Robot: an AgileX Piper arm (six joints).
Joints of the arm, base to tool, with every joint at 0 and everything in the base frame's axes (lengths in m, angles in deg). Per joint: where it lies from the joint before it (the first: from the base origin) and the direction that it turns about. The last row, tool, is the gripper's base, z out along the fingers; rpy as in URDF.
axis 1: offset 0.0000 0.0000 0.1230 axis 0 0 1
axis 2: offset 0.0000 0.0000 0.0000 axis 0 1 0
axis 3: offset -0.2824 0.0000 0.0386 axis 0 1 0
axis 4: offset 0.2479 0.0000 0.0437 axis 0.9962 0 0.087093
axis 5: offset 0.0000 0.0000 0.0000 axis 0 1 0
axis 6: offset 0.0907 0.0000 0.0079 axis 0.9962 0 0.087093
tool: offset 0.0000 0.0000 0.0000 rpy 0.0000 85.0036 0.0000
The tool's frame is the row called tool.
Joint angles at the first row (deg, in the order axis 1, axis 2, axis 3, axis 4, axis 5, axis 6):
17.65, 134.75, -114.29, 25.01, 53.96, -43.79
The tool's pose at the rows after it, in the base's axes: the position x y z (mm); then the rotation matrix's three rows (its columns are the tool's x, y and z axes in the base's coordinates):
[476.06 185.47 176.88], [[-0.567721 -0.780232 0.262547], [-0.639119 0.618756 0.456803], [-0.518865 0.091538 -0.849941]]
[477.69 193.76 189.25], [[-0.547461 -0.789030 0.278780], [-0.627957 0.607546 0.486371], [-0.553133 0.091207 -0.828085]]
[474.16 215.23 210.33], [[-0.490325 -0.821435 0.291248], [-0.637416 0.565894 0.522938], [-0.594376 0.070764 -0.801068]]
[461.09 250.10 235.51], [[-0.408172 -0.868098 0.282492], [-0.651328 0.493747 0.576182], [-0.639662 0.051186 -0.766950]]
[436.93 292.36 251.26], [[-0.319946 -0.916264 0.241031], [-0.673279 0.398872 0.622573], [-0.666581 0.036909 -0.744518]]
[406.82 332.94 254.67], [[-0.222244 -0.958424 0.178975], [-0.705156 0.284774 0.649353], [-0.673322 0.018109 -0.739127]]
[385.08 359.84 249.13], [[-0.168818 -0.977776 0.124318], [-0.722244 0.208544 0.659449], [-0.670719 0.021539 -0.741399]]
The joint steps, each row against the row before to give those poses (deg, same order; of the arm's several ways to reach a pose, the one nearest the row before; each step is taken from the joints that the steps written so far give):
0.00, 0.03, -0.90, 1.14, -0.15, -0.24
0.64, 0.10, -2.57, 1.26, 0.60, 0.00
2.24, 0.00, -4.25, 0.52, 1.43, 0.00
3.89, 0.00, -5.03, 0.89, 1.96, 0.00
5.17, 0.00, -3.12, 0.66, 1.31, -0.29
5.45, 0.00, -0.67, 0.36, 0.43, -1.76
3.69, 0.64, 0.00, 0.56, 0.09, -1.03

